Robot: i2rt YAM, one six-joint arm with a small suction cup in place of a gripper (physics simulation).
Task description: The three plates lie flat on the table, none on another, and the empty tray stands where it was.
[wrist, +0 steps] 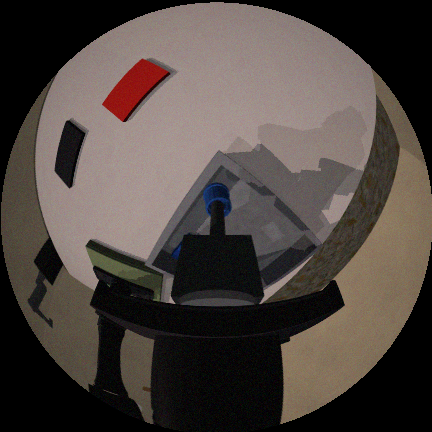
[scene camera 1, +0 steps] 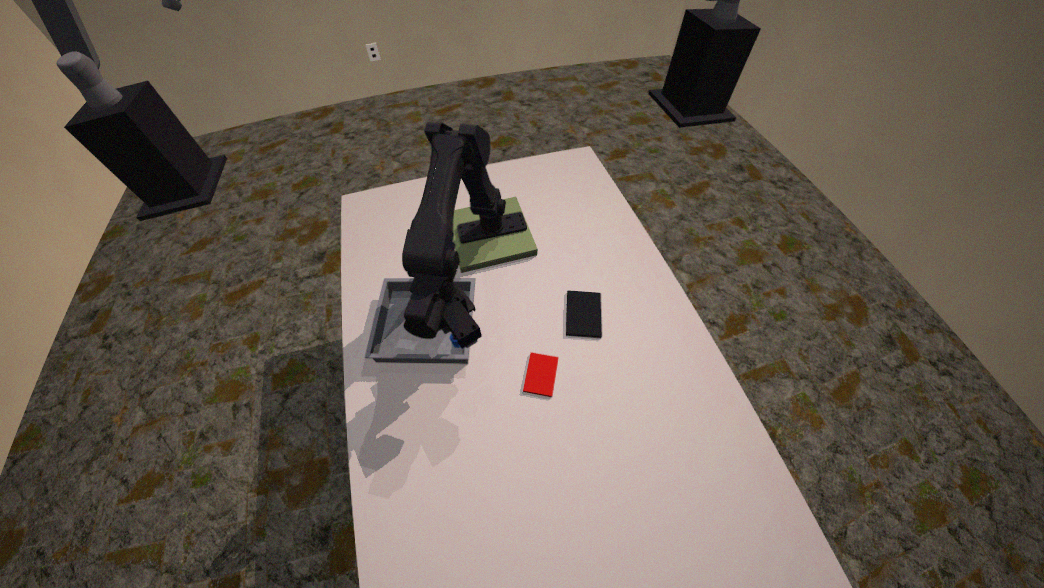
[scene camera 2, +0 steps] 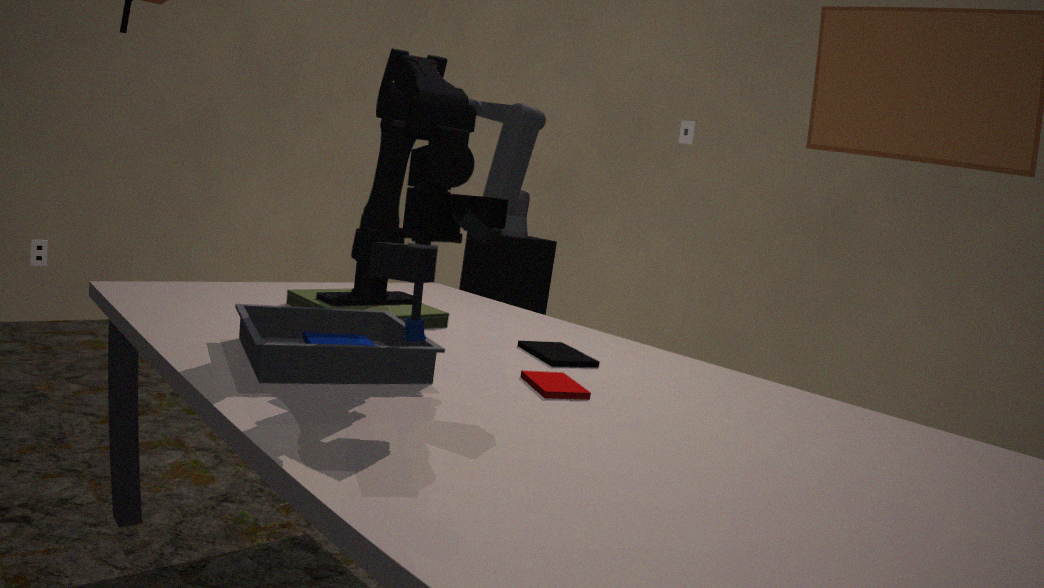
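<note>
A red plate and a black plate lie flat and apart on the table. The grey tray stands beside them and holds a blue plate. The arm hides the blue plate in scene camera 1; whether it lies flat or tilted I cannot tell. My suction cup is open, with no plate on it, over the tray's side nearest the red plate.
The arm's base stands on a green board behind the tray. The tray's high walls stand around the blue plate. Dark pedestals stand on the floor beyond the table.
</note>
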